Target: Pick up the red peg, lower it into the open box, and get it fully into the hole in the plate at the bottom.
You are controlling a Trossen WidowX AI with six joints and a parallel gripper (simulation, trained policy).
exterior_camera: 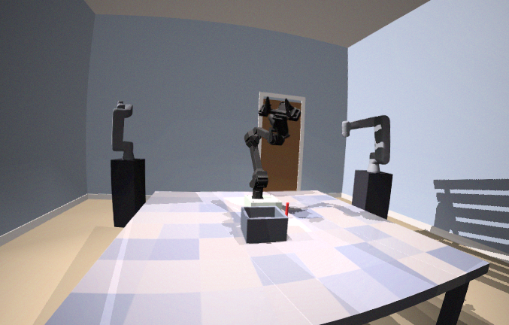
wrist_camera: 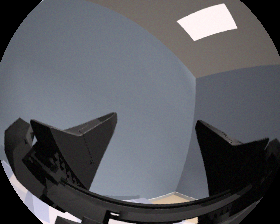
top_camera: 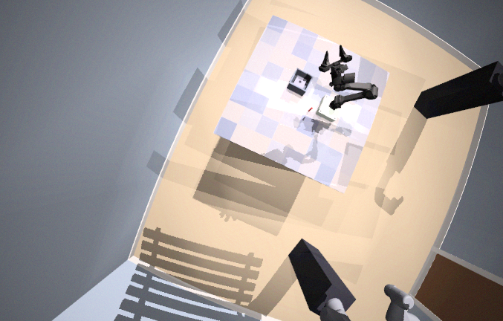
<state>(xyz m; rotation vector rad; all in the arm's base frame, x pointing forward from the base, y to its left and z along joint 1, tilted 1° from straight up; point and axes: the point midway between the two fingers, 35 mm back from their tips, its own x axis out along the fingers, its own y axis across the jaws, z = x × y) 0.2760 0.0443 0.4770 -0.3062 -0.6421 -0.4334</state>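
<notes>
My gripper tip is now 53 cm above the red peg, 15 cm past it and 10 cm to the right of it. Round my gripper tip: dark box 54 cm below, 6 cm ahead, 4 cm to the right; then grey plate 53 cm below, 6 cm ahead, 4 cm to the right.
</notes>
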